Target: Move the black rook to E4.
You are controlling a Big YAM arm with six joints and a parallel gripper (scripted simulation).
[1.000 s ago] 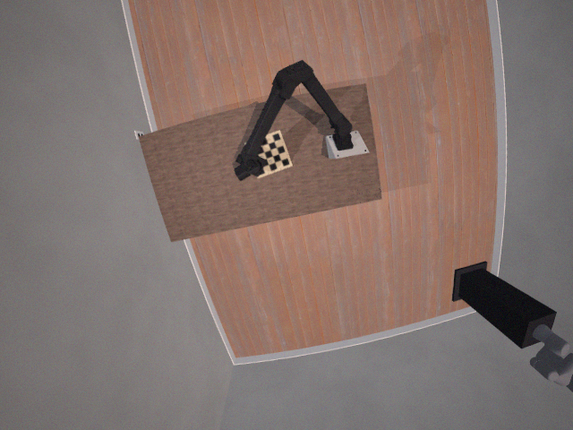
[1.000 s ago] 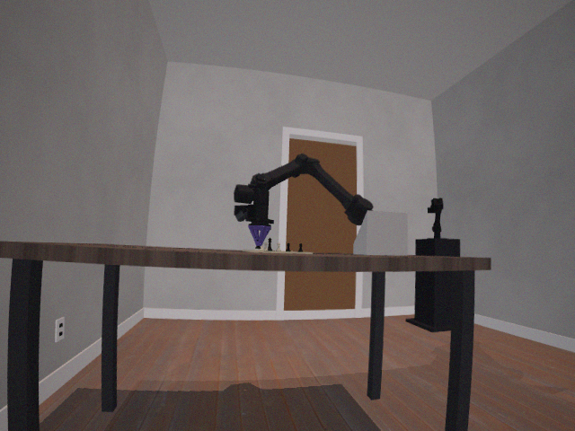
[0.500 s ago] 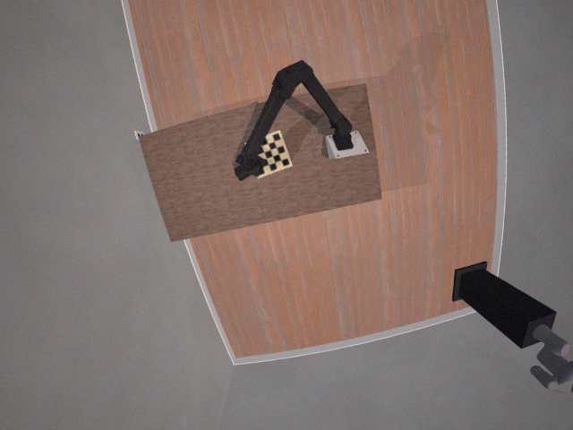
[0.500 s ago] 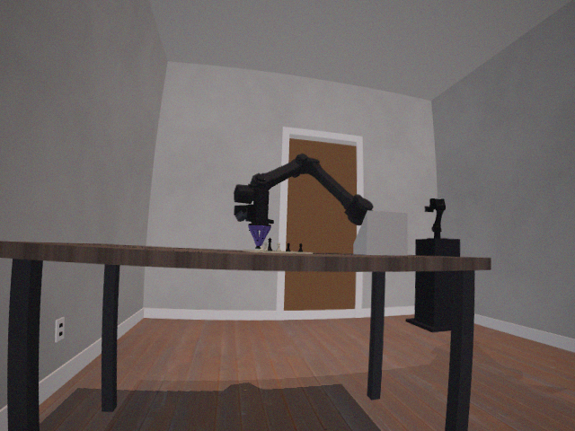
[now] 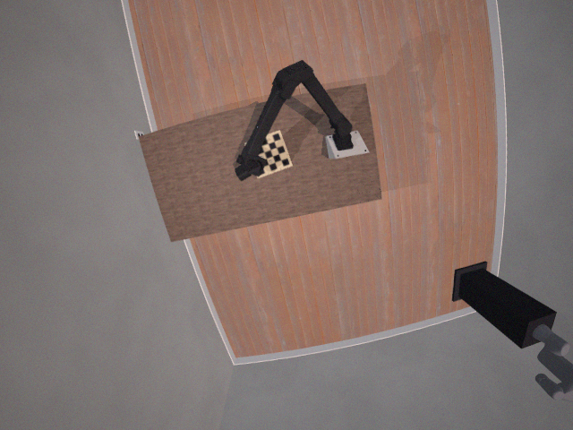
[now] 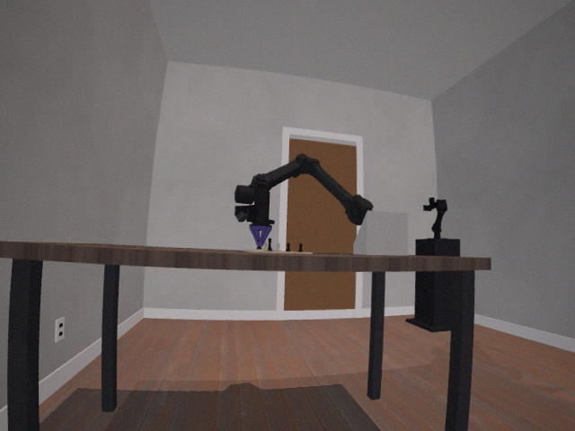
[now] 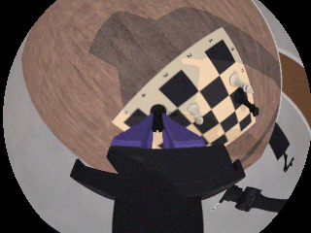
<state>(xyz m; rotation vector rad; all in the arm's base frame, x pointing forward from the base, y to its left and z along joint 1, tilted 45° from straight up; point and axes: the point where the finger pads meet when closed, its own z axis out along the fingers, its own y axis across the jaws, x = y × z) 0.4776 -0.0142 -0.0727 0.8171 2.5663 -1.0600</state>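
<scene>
The black piece is right at my hand. Also, from my hand: chessboard 70 mm behind, 50 mm to the right, 30 mm below; white piece 20 mm behind, 120 mm to the right.
</scene>
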